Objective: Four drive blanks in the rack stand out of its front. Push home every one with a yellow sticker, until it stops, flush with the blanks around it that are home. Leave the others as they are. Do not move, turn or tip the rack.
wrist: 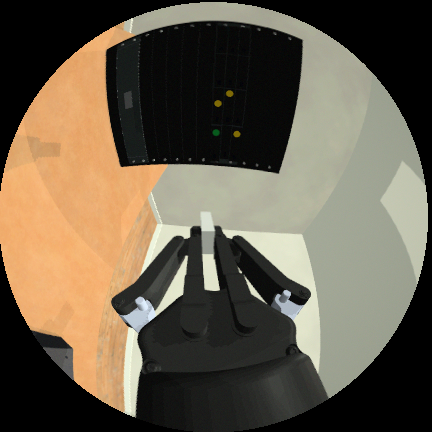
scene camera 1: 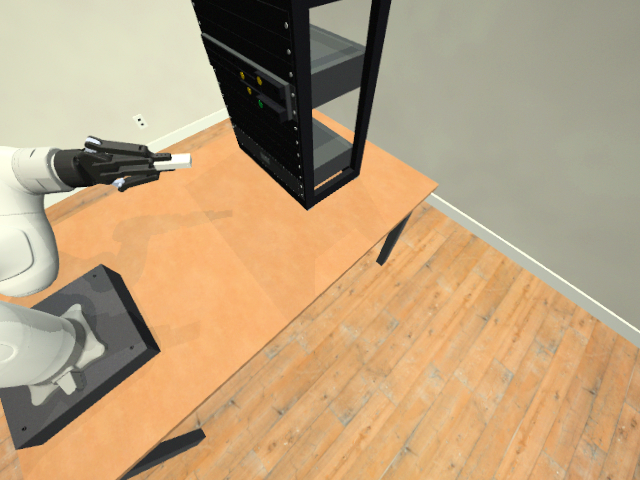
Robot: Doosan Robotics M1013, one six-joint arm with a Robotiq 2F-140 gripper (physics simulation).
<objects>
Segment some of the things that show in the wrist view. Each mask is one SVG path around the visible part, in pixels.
My gripper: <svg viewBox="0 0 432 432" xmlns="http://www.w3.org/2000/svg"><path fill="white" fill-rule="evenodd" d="M111 299L111 305L127 326L132 327L138 333L137 344L141 352L142 365L138 376L135 418L180 430L228 432L273 424L298 415L328 399L310 357L303 353L296 344L296 326L293 319L310 297L310 290L286 277L242 236L233 235L232 238L226 237L219 225L213 225L210 211L200 211L200 225L190 227L189 237L173 236L136 281ZM245 277L265 302L250 293ZM187 255L183 294L178 296L155 316L156 308L160 304L185 255ZM202 254L213 254L219 290L204 289Z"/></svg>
A black rack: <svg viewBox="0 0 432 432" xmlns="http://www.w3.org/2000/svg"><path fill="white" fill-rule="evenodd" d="M105 50L107 106L113 140L121 167L148 164L204 164L279 173L297 102L302 61L302 39L276 29L251 23L204 20L171 24L151 29L122 40Z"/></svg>
</objects>
